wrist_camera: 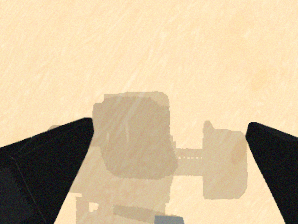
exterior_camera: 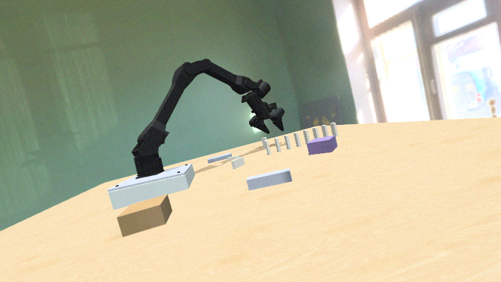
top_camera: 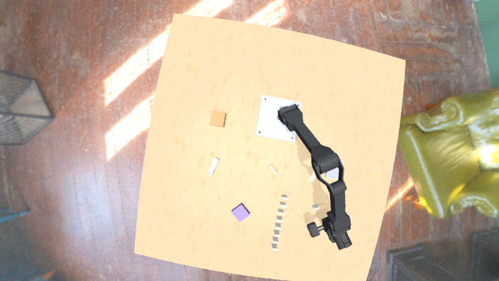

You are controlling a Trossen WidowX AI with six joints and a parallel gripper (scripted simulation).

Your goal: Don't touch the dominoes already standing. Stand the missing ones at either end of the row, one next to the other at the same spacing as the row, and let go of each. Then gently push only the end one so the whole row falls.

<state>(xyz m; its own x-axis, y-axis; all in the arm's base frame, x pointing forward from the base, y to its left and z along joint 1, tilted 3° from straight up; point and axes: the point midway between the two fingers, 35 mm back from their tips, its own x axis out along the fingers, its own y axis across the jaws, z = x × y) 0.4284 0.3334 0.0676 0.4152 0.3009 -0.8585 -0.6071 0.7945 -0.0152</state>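
Right now my gripper tip is 27 cm past the flat grey plate, 5 cm above it and 2 cm to the left of it. The rest, counted from my gripper tip: tan block (64 cm to the right, 33 cm behind, 4 cm below); then grey bar (59 cm to the right, 11 cm behind, 5 cm below); then purple block (40 cm to the right, 7 cm ahead, 4 cm below).
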